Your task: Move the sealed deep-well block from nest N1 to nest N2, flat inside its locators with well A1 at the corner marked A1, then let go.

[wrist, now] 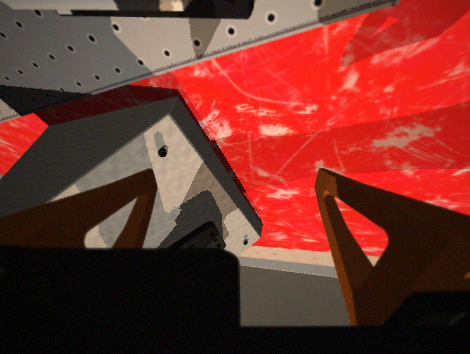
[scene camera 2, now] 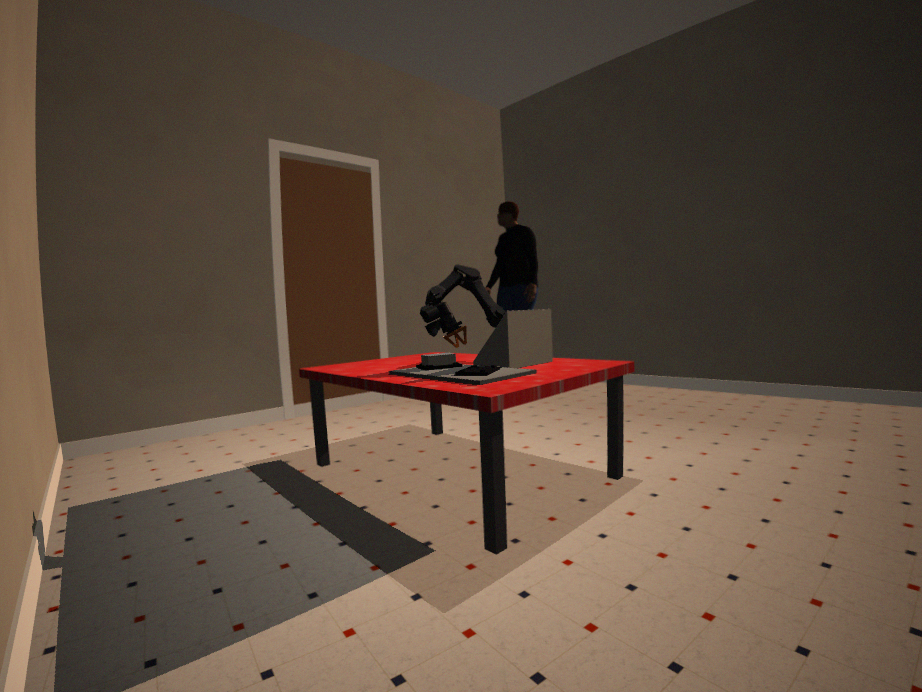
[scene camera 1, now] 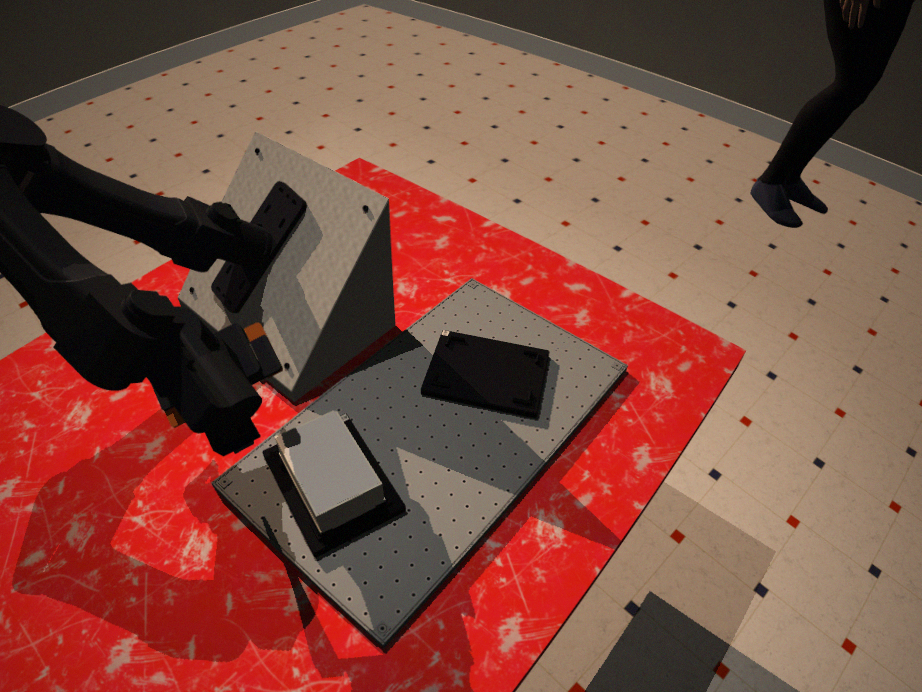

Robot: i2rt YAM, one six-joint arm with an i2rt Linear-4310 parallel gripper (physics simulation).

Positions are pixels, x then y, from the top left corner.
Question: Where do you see a grey block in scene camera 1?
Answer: At 336, 482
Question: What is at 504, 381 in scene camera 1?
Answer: A dark nest plate.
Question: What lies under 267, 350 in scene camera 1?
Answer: My gripper.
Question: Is my gripper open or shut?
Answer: Open.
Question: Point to a perforated grey plate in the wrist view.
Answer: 57, 57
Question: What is my gripper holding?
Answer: Nothing.
